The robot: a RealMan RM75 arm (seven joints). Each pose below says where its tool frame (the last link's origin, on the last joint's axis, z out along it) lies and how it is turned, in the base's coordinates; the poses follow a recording.
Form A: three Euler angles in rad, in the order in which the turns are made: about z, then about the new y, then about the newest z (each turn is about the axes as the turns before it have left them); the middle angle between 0 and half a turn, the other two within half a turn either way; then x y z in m.
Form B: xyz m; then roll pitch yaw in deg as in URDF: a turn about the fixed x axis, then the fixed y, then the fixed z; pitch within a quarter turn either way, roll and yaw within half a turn. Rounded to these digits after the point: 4 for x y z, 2 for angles.
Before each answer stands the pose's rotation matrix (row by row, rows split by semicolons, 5 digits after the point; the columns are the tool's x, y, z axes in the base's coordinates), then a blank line. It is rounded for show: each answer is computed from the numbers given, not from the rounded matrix.
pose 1, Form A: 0.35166 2.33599 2.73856 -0.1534 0.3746 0.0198
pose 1, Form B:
0.46308 0.57191 0.67711; 0.58769 -0.77000 0.24844; 0.66346 0.28288 -0.69268

-0.1534 0.3746 0.0198 157.79 -41.56 51.76
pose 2, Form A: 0.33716 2.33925 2.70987 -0.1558 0.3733 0.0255
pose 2, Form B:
0.45729 0.57490 0.67851; 0.60370 -0.76090 0.23785; 0.65302 0.30085 -0.69502

-0.1558 0.3733 0.0255 156.59 -40.77 52.86
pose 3, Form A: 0.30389 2.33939 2.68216 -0.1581 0.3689 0.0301
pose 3, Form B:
0.46180 0.56233 0.68595; 0.60956 -0.76300 0.21512; 0.64434 0.31878 -0.69512

-0.1581 0.3689 0.0301 155.36 -40.12 52.85
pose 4, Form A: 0.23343 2.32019 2.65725 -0.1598 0.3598 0.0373
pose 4, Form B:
0.47879 0.51329 0.71225; 0.59245 -0.78761 0.16935; 0.64790 0.34089 -0.68119

-0.1598 0.3598 0.0373 153.42 -40.38 51.06
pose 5, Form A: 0.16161 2.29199 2.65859 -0.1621 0.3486 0.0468
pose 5, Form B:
0.50240 0.44517 0.74123; 0.55248 -0.82472 0.12084; 0.66510 0.34880 -0.66028

-0.1621 0.3486 0.0468 152.15 -41.69 47.72
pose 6, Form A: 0.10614 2.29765 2.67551 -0.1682 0.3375 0.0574
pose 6, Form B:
0.54269 0.39159 0.74306; 0.50975 -0.85667 0.07917; 0.66756 0.33582 -0.66452

-0.1682 0.3375 0.0574 153.19 -41.88 43.21
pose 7, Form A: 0.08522 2.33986 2.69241 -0.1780 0.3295 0.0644
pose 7, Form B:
0.58724 0.37757 0.71595; 0.48598 -0.87183 0.06116; 0.64728 0.31202 -0.69546

-0.1780 0.3295 0.0644 155.84 -40.34 39.61
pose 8, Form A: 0.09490 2.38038 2.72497 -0.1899 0.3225 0.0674
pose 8, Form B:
0.62074 0.37832 0.68670; 0.46559 -0.88258 0.06536; 0.63080 0.27914 -0.72400

-0.1899 0.3225 0.0674 158.92 -39.11 36.87
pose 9, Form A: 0.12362 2.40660 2.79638 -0.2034 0.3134 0.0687
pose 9, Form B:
0.65102 0.36515 0.66546; 0.42189 -0.90287 0.08269; 0.63102 0.22692 -0.74184

-0.2034 0.3134 0.0687 162.99 -39.13 32.95
